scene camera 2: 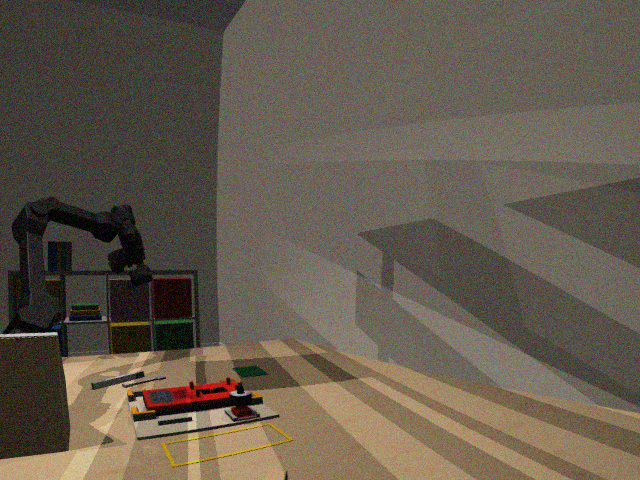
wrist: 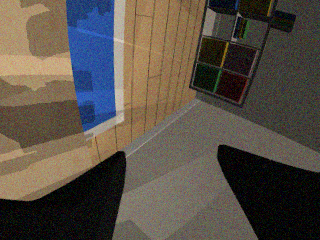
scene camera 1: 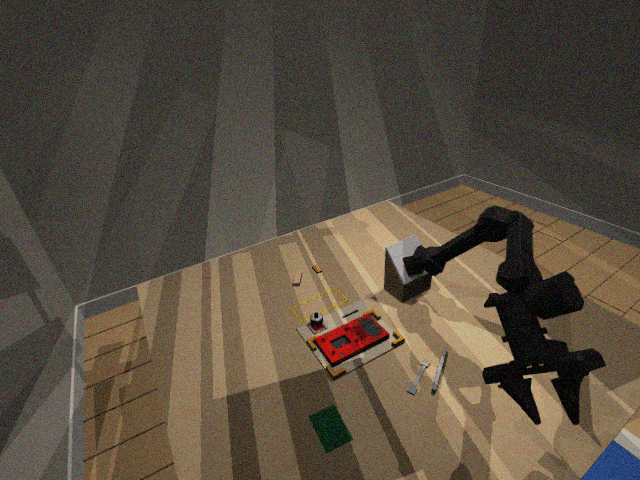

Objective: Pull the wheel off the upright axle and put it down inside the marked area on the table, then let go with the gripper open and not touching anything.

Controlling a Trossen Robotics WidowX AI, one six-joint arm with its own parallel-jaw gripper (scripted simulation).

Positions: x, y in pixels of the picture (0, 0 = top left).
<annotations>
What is my gripper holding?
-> Nothing.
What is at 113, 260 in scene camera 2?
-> My gripper.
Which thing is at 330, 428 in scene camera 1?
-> A green circuit board.
</annotations>
